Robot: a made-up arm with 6 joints. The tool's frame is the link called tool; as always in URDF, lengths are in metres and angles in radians.
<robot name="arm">
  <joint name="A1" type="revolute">
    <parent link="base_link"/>
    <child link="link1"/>
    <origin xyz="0 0 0.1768" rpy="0 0 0"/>
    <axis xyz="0 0 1"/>
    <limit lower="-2.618" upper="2.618" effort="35" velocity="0.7"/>
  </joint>
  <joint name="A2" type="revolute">
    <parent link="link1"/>
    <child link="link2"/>
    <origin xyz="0 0 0" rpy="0 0 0"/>
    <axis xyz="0.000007 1 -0.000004"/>
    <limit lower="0" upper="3.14" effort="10" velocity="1.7"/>
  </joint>
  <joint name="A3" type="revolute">
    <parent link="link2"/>
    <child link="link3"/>
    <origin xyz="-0.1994 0 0.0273" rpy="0 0 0"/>
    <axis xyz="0.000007 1 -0.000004"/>
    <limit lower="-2.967" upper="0" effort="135" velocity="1.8"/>
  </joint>
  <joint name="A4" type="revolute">
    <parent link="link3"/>
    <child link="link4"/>
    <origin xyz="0.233 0 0.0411" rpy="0 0 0"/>
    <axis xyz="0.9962 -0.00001 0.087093"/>
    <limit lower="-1.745" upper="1.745" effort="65" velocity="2.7"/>
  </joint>
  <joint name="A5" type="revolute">
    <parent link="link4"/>
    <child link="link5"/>
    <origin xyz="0 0 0" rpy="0 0 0"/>
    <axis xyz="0.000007 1 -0.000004"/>
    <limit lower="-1.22" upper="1.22" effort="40" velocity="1.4"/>
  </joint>
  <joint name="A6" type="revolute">
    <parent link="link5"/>
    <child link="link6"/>
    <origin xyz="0.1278 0 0.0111" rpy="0 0 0"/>
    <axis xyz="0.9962 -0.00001 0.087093"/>
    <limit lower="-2.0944" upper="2.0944" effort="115" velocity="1.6"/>
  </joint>
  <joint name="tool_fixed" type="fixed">
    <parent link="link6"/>
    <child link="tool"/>
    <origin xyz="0 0 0" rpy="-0.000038 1.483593 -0.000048"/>
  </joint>
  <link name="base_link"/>
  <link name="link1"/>
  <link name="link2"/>
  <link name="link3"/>
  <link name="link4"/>
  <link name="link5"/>
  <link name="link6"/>
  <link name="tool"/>
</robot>
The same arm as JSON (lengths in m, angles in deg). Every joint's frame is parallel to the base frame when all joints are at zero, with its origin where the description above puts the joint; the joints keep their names.
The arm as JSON. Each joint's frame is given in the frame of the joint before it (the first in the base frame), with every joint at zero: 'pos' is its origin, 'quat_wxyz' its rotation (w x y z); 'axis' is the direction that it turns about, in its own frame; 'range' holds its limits. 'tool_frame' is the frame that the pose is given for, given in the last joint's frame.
{
  "length_unit": "m",
  "angle_unit": "deg",
  "joints": [
    {
      "joint": "A1",
      "pos": [
        0.0,
        0.0,
        0.1768
      ],
      "quat_wxyz": [
        1.0,
        0.0,
        0.0,
        0.0
      ],
      "axis": [
        0.0,
        0.0,
        1.0
      ],
      "range": [
        -150.0,
        150.0
      ]
    },
    {
      "joint": "A2",
      "pos": [
        0.0,
        0.0,
        0.0
      ],
      "quat_wxyz": [
        1.0,
        0.0,
        0.0,
        0.0
      ],
      "axis": [
        0.0,
        1.0,
        0.0
      ],
      "range": [
        0.0,
        179.91
      ]
    },
    {
      "joint": "A3",
      "pos": [
        -0.1994,
        0.0,
        0.0273
      ],
      "quat_wxyz": [
        1.0,
        0.0,
        0.0,
        0.0
      ],
      "axis": [
        0.0,
        1.0,
        0.0
      ],
      "range": [
        -170.0,
        0.0
      ]
    },
    {
      "joint": "A4",
      "pos": [
        0.233,
        0.0,
        0.0411
      ],
      "quat_wxyz": [
        1.0,
        0.0,
        0.0,
        0.0
      ],
      "axis": [
        0.9962,
        0.0,
        0.0871
      ],
      "range": [
        -99.98,
        99.98
      ]
    },
    {
      "joint": "A5",
      "pos": [
        0.0,
        0.0,
        0.0
      ],
      "quat_wxyz": [
        1.0,
        0.0,
        0.0,
        0.0
      ],
      "axis": [
        0.0,
        1.0,
        0.0
      ],
      "range": [
        -69.9,
        69.9
      ]
    },
    {
      "joint": "A6",
      "pos": [
        0.1278,
        0.0,
        0.0111
      ],
      "quat_wxyz": [
        1.0,
        0.0,
        0.0,
        0.0
      ],
      "axis": [
        0.9962,
        0.0,
        0.0871
      ],
      "range": [
        -120.0,
        120.0
      ]
    }
  ],
  "tool_frame": {
    "pos": [
      0.0,
      0.0,
      0.0
    ],
    "quat_wxyz": [
      0.737256,
      0.000002,
      0.675613,
      -0.000005
    ]
  }
}

